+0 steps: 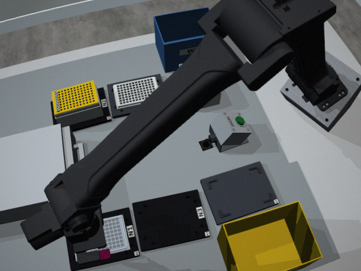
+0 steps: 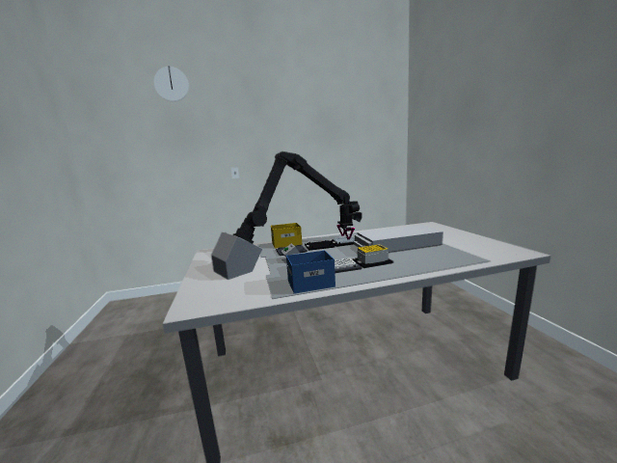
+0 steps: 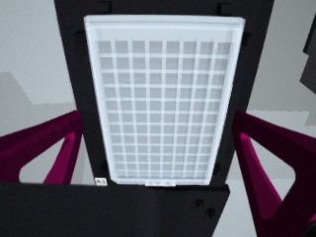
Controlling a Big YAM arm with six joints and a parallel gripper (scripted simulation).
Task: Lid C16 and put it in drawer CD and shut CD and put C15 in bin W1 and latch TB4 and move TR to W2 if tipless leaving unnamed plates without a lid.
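The nest n1 lies 3 cm below my hand and 1 cm behind it. The rest, counted from my hand: nest N3: 18 cm behind, 3 cm below, 2 cm to the left; then plate lid: 21 cm to the right, 8 cm ahead, 1 cm below; then black plate: 21 cm to the right, 8 cm ahead, 2 cm below.
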